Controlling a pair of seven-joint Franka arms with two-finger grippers.
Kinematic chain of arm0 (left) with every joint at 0, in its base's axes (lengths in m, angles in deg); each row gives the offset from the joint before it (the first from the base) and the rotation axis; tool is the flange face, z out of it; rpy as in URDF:
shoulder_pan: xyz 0 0 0.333 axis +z
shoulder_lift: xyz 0 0 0 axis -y
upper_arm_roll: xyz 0 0 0.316 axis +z
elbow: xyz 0.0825 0 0 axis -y
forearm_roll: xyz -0.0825 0 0.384 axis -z
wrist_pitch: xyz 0 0 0 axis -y
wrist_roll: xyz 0.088 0 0 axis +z
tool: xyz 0 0 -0.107 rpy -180 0 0
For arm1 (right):
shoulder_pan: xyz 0 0 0.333 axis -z
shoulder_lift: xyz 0 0 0 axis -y
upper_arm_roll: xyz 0 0 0.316 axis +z
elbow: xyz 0.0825 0 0 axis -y
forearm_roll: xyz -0.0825 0 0.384 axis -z
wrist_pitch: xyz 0 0 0 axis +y
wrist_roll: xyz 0.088 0 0 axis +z
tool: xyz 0 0 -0.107 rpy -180 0 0
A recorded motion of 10 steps. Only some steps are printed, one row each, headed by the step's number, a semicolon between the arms.
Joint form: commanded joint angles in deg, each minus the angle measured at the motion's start. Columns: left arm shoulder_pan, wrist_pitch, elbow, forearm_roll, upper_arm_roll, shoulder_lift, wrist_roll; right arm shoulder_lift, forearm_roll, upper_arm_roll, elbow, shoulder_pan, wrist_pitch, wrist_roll.
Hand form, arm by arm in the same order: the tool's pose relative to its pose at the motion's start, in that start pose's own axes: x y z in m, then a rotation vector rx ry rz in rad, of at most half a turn. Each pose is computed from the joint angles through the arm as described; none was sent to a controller.
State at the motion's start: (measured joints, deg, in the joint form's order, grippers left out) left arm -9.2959 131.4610 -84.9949 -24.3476 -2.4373 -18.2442 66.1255; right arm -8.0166 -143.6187 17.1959 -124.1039 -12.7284 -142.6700 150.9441
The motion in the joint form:
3: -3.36 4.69 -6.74 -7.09 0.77 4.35 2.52; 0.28 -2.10 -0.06 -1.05 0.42 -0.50 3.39
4: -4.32 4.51 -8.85 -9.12 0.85 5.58 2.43; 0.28 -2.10 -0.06 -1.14 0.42 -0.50 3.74
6: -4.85 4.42 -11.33 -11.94 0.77 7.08 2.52; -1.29 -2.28 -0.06 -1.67 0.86 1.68 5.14
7: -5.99 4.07 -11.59 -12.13 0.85 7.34 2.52; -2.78 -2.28 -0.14 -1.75 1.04 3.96 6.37
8: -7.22 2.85 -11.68 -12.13 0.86 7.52 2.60; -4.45 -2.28 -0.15 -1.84 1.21 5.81 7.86
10: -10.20 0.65 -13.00 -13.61 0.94 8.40 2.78; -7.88 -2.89 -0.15 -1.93 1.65 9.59 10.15
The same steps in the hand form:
3: -0.0349 0.0073 -0.0217 -0.0359 0.0818 0.0960; -0.0071 0.0028 -0.0066 -0.0315 -0.0104 -0.0253
4: -0.0480 0.0062 -0.0244 -0.0219 0.0925 0.1405; -0.0079 0.0026 -0.0069 -0.0314 -0.0120 -0.0309
6: -0.0592 0.0018 -0.0267 -0.0032 0.1128 0.1884; -0.0231 0.0051 -0.0048 -0.0225 -0.0068 -0.0318
7: -0.0687 0.0071 -0.0314 -0.0073 0.1104 0.2052; -0.0337 0.0064 -0.0008 -0.0094 0.0079 -0.0363
8: -0.0793 0.0123 -0.0356 -0.0004 0.1023 0.2191; -0.0468 0.0072 0.0028 0.0015 0.0137 -0.0429
10: -0.1076 0.0207 -0.0449 0.0178 0.0992 0.2752; -0.0729 0.0092 0.0091 0.0130 0.0313 -0.0352

